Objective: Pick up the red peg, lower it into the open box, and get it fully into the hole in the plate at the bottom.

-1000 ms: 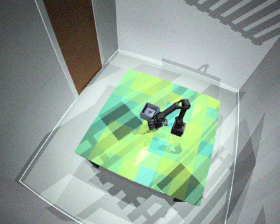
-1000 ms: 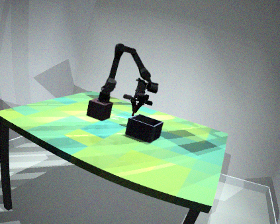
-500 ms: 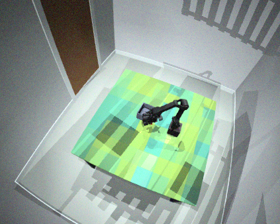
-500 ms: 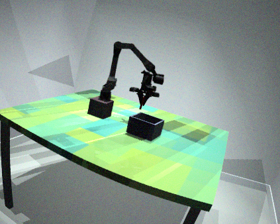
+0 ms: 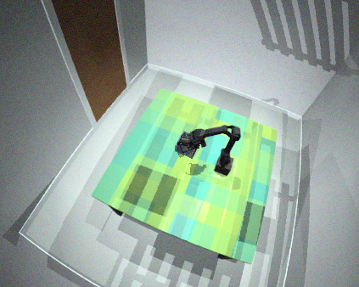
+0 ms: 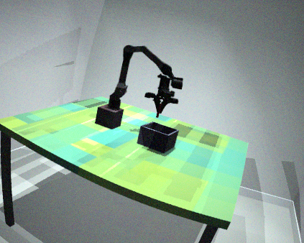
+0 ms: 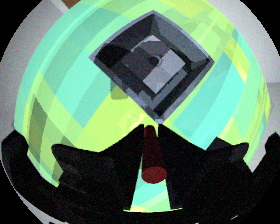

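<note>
My gripper tip is now 130 mm above the dark box, 90 mm to the left of it and 50 mm short of it. Round my gripper tip: red peg: 10 mm to the left, 10 mm behind, 10 mm above.
</note>
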